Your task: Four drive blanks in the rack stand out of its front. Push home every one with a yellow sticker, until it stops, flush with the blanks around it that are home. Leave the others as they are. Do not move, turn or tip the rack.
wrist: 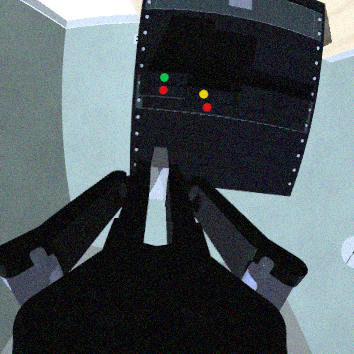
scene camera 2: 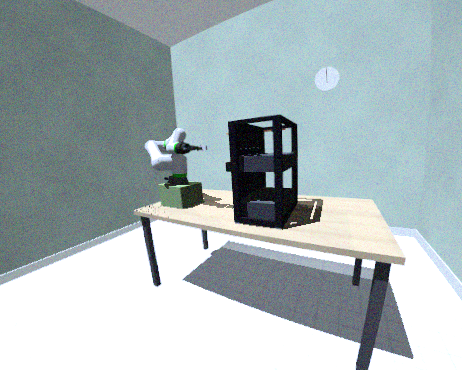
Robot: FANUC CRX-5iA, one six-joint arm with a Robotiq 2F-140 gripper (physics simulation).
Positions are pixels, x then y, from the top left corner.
Labels:
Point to a black rack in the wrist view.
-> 231, 97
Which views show the black rack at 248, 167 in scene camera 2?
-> The wrist view and scene camera 2: all of them.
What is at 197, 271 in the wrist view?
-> My gripper.

